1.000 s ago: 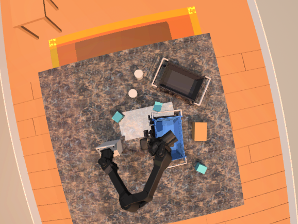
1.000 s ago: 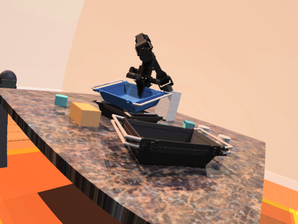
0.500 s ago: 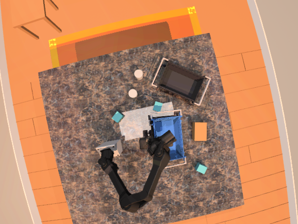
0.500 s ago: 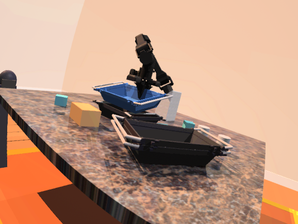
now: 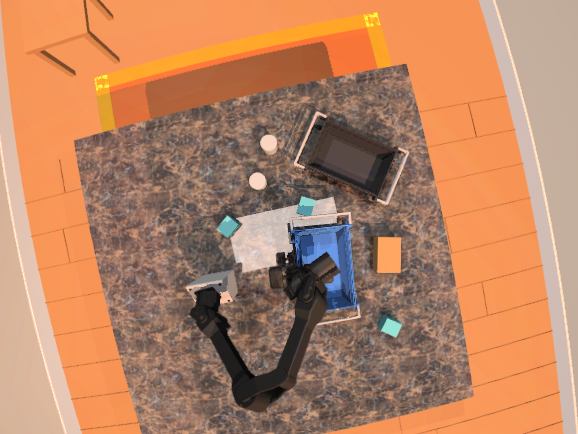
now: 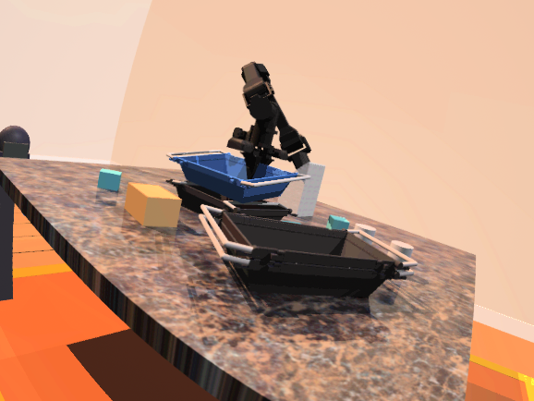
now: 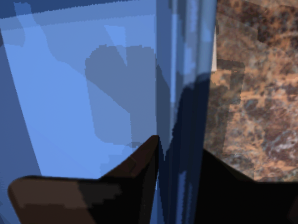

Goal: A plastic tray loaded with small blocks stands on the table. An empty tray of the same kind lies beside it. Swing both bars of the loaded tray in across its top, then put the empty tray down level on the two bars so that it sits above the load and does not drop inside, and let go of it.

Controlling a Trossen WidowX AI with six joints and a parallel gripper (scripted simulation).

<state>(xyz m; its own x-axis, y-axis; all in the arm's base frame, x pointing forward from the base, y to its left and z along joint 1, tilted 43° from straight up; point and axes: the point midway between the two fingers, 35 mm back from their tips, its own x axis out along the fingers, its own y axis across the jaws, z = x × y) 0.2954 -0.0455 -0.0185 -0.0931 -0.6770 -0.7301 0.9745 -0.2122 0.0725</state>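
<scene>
Right now the blue tray is 8 cm ahead of my gripper tip, 2 cm to the right of it and 2 cm above it. Also, from my gripper tip: orange block: 30 cm ahead, 7 cm below, 5 cm to the right.
</scene>
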